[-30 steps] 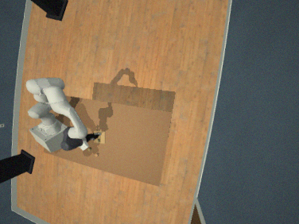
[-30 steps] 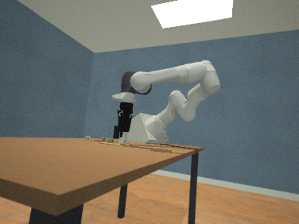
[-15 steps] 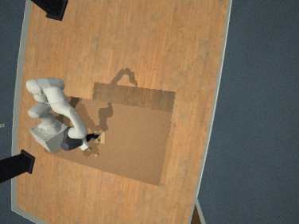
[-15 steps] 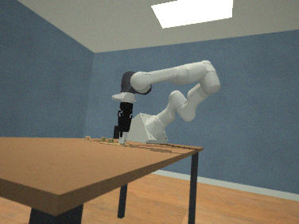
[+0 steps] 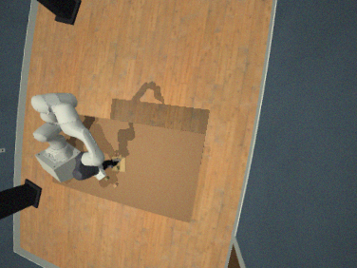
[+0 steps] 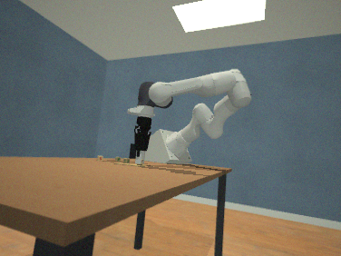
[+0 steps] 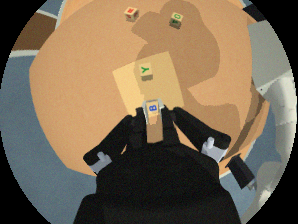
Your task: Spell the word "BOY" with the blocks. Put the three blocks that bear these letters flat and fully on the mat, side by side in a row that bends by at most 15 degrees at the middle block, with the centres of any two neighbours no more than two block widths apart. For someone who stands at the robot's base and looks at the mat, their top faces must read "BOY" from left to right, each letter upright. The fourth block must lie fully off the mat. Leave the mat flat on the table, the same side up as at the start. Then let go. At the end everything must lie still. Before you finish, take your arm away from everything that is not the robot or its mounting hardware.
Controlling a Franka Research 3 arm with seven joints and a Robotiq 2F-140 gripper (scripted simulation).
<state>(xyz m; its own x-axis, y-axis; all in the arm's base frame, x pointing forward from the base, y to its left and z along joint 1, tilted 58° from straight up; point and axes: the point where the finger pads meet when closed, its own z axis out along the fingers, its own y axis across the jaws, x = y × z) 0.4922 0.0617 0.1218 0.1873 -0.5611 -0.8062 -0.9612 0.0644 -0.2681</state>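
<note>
Right now the mat is 4 cm to the right of my hand, 4 cm below it and 1 cm ahead of it.
</note>
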